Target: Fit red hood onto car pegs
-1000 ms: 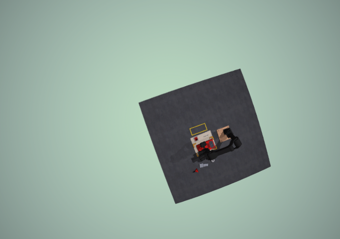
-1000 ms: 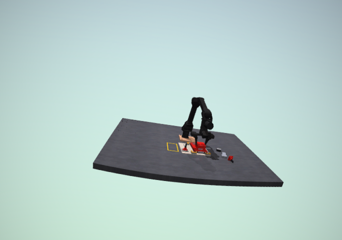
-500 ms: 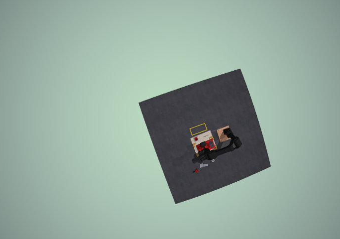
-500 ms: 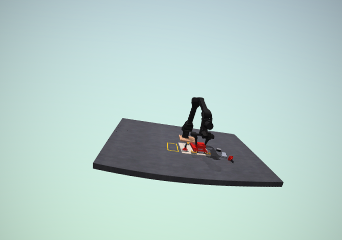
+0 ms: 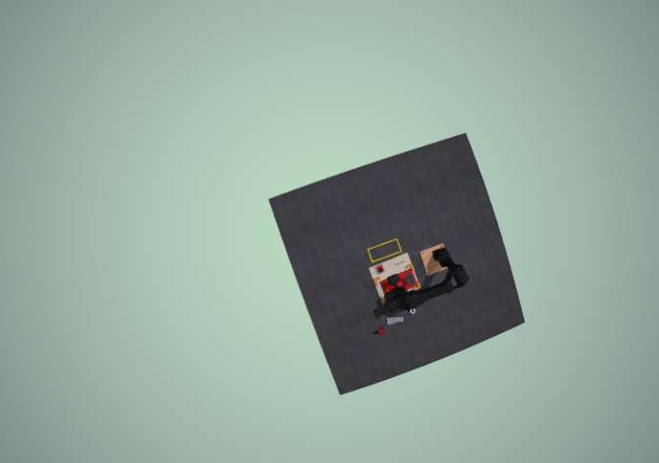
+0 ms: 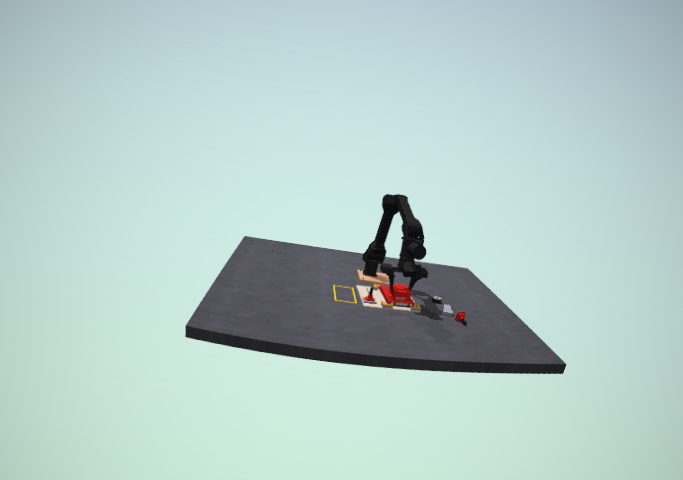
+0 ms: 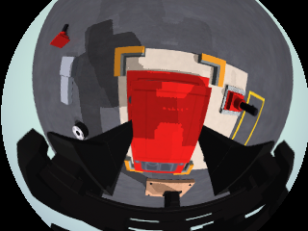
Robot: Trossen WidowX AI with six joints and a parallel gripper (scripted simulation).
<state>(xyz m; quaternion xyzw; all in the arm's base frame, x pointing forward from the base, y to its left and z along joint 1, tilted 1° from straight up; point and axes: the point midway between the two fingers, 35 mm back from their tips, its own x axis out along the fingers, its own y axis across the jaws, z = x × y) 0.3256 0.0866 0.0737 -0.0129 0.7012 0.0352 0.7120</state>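
Right now the jig is 40 mm below my gripper tip, 30 mm to the right of it and 30 mm behind it. From my gripper tip the other things lie so: small wheel (180 mm to the left, 70 mm behind, 40 mm below); red hood (right at my gripper tip).
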